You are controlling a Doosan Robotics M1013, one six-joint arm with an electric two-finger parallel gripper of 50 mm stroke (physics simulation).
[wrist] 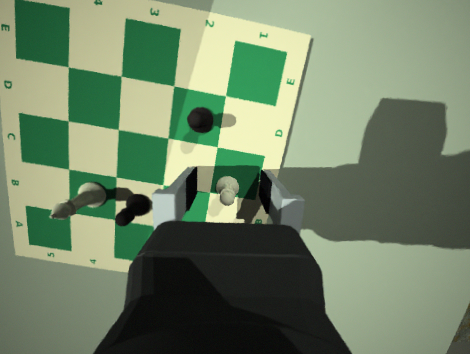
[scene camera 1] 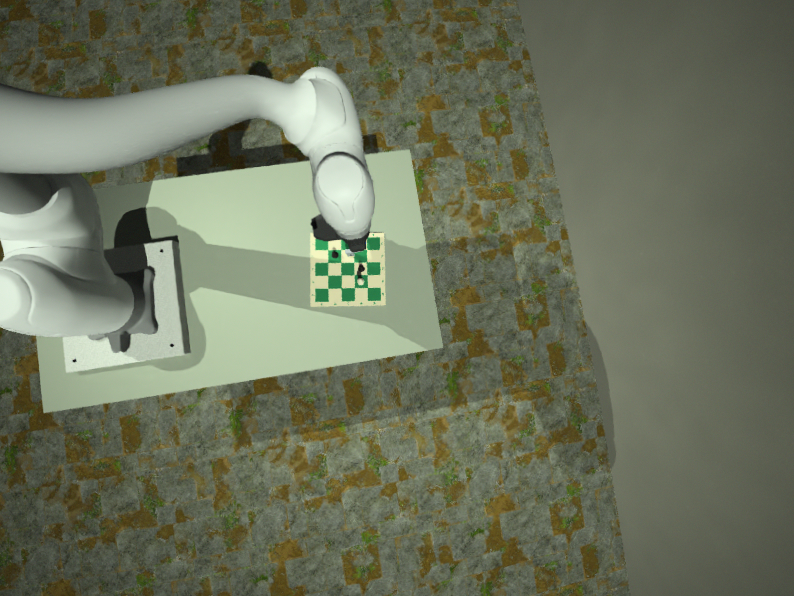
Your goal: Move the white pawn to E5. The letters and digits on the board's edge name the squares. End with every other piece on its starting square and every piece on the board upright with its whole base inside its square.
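Places are measured from the arm's base along level axes (x back, y right, z up), in millimetres.
Where they show: gripper, fingertip midpoint: [wrist: 228, 181] [scene camera 1: 349, 245]; arm's base, link origin: [scene camera 1: 123, 304].
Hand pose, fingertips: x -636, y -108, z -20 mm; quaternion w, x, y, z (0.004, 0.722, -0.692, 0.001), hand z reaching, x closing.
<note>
Things, the pixels of their top centre, and the offset from my fingertips. "*": a spot on its surface instead. Level surfaces: height alone.
- white pawn, top centre: [wrist: 227, 201] dx -5, dy +1, dz +29 mm
- green square E5, surface spot: [wrist: 42, 31] [scene camera 1: 321, 295] * dx +97, dy +138, dz -3 mm
- chessboard, top centre: [wrist: 141, 158] [scene camera 1: 347, 269] dx +12, dy +70, dz -3 mm
- tall white piece, top centre: [wrist: 50, 217] [scene camera 1: 359, 279] dx -21, dy +110, dz +41 mm
- pale table, surface height: dz -9 mm
The white pawn [wrist: 227, 189] stands upright, its base looking to be on C1 near that square's edges. My gripper [wrist: 228, 181] is open; in the wrist view one finger is on each side of the pawn and neither touches it. How far the fingertips are above the board cannot be told. In scene camera 1 the gripper and arm cover this part of the board, and the pawn cannot be made out surely. The green square E5 [scene camera 1: 321, 295] [wrist: 42, 31] of the chessboard [scene camera 1: 312, 282] [wrist: 300, 45] bears no piece.
A black piece [scene camera 1: 334, 254] [wrist: 200, 120] stands on D2. Another black piece [scene camera 1: 361, 268] [wrist: 137, 204] stands on B3, near the left finger in the wrist view. A tall white piece [scene camera 1: 360, 280] [wrist: 91, 195] stands on B4. The board lies on a pale table [scene camera 1: 256, 333].
</note>
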